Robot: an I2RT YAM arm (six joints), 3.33 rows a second.
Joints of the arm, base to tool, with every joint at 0 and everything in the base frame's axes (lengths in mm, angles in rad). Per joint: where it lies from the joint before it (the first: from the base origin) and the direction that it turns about. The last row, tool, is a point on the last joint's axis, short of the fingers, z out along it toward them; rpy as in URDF.
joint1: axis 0 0 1 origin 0 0 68
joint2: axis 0 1 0 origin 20 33.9 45.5
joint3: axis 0 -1 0 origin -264 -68.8 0
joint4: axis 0 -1 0 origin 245 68.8 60
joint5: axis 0 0 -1 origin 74 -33.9 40.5
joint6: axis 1 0 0 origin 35.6 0 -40.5
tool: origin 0 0 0 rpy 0 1.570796 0
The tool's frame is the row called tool.
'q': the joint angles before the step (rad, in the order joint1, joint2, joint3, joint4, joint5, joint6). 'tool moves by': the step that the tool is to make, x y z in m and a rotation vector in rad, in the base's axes. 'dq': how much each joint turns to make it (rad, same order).
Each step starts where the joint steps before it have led.
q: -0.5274, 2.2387, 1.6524, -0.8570, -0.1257, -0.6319
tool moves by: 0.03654, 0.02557, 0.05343, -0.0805, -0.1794, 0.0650
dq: 0.0885, -0.0527, 0.1125, 0.0344, -0.0065, 0.0255
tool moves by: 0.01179, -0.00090, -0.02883, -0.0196, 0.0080, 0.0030
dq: 0.0107, 0.0706, -0.0004, 0.0720, 0.0225, 0.0005
